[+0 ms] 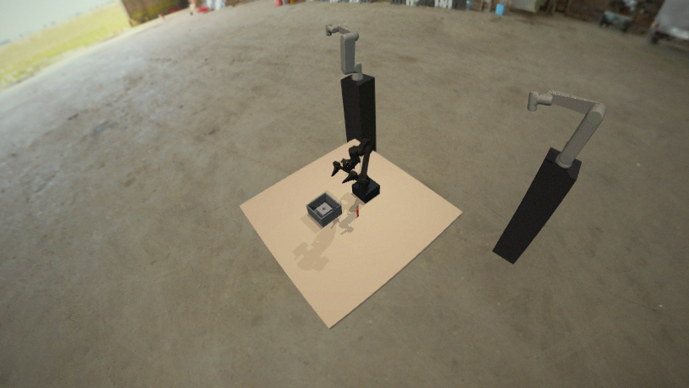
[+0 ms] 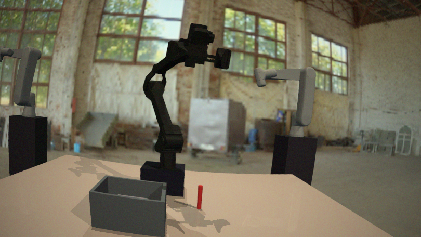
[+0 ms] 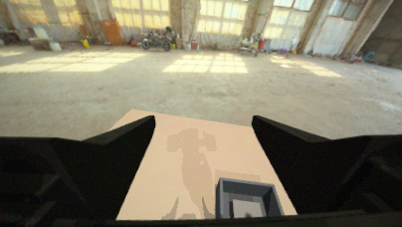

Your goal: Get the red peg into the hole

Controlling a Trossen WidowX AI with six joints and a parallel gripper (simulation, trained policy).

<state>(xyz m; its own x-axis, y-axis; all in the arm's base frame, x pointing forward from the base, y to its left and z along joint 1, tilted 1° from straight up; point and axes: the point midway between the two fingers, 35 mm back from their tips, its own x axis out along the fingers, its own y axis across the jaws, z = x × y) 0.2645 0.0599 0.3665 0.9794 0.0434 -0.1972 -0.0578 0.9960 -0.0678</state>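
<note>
Now: gripper tip 410 mm above the red peg, 120 mm past it and 40 mm to the right of it. Also, from my gripper tip: grey box: 430 mm below, 170 mm to the right, 30 mm ahead; plate: 410 mm below, 170 mm to the right, 30 mm ahead.
</note>
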